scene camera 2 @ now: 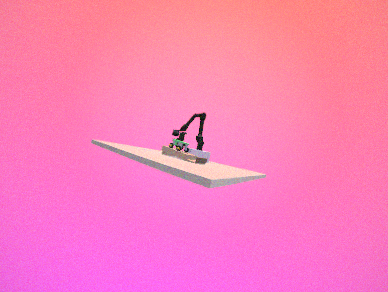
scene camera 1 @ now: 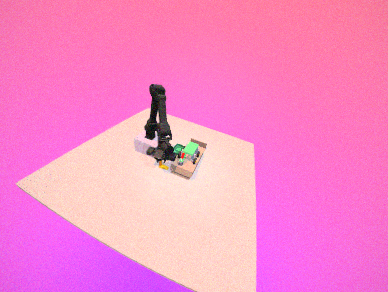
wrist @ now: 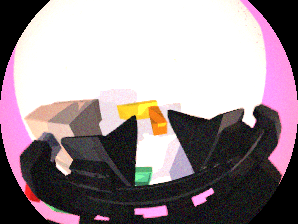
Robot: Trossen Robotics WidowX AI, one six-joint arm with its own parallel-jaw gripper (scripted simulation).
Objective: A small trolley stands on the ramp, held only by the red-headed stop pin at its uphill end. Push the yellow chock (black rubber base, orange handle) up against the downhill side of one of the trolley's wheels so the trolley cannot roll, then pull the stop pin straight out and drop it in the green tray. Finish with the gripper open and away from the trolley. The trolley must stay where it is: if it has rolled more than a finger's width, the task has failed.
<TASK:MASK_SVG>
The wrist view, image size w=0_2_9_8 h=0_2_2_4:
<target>my gripper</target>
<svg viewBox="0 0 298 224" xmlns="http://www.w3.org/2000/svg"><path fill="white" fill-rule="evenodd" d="M282 123L279 112L273 111L273 108L266 107L263 103L255 105L251 112L255 119L254 128L243 123L243 108L221 113L212 119L169 109L170 127L176 133L194 173L165 183L136 186L134 173L138 141L136 115L133 115L106 136L61 137L61 145L73 159L69 165L72 171L69 176L65 176L52 163L52 148L49 147L48 141L33 140L19 156L21 177L36 198L45 204L74 216L77 214L78 224L249 224L273 196L283 177L269 159L275 147L278 148ZM96 217L108 217L109 221L96 220ZM168 216L144 217L144 213L134 214L136 209L166 206ZM214 189L214 193L206 197L205 202L194 205L192 197L210 188Z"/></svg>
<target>yellow chock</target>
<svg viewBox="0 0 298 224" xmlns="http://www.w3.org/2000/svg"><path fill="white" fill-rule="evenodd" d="M117 105L120 119L128 120L133 115L136 115L137 120L150 119L153 135L164 135L166 133L168 121L162 115L161 109L158 108L157 100Z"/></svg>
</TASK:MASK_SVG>
